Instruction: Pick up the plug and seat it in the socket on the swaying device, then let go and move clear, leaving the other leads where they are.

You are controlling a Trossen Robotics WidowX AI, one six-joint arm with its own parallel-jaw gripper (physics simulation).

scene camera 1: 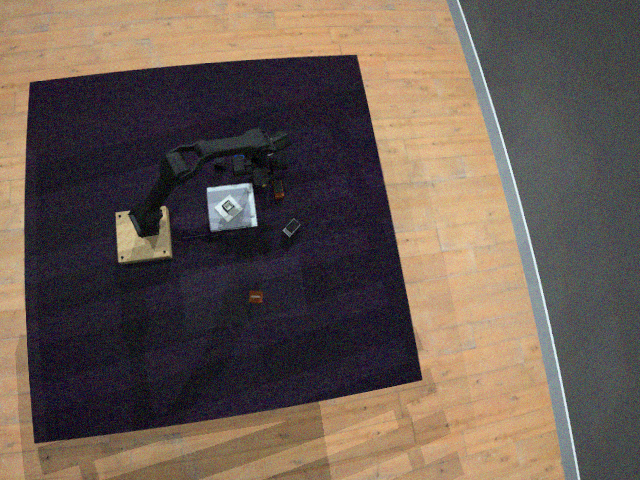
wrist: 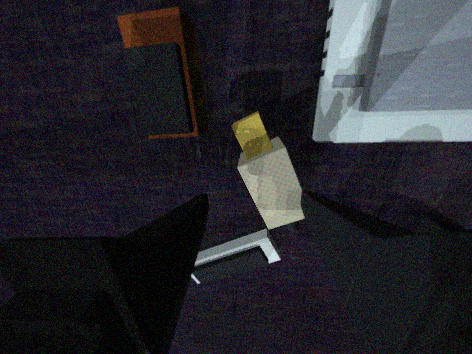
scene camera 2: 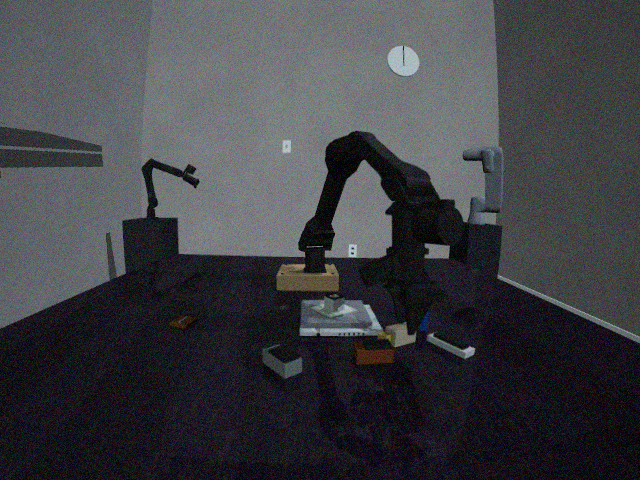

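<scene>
The plug (scene camera 2: 403, 334) (wrist: 272, 185), a cream block with a yellow tip, lies on the dark mat beside the device. My gripper (scene camera 1: 262, 178) (scene camera 2: 412, 328) (wrist: 254, 198) is open and points down over the plug. In the wrist view the plug's cream body shows between the fingertips, nearer the right one; whether that finger touches it I cannot tell. The device (scene camera 1: 248, 206) (scene camera 2: 310, 319) (wrist: 420, 90) is a pale flat box with a grey top plate. Its small square socket (scene camera 1: 227, 206) (scene camera 2: 334, 301) stands on a turned white pad; the socket does not show in the wrist view.
An orange block with a dark top (scene camera 1: 279, 194) (scene camera 2: 374, 355) (wrist: 152, 27) lies near the plug. A white tray-like piece (scene camera 2: 467, 352) (wrist: 269, 247) lies beyond it. A grey block (scene camera 1: 291, 227) (scene camera 2: 289, 366), a small orange piece (scene camera 1: 255, 296) (scene camera 2: 181, 323) and a blue piece (scene camera 2: 424, 321) also lie there.
</scene>
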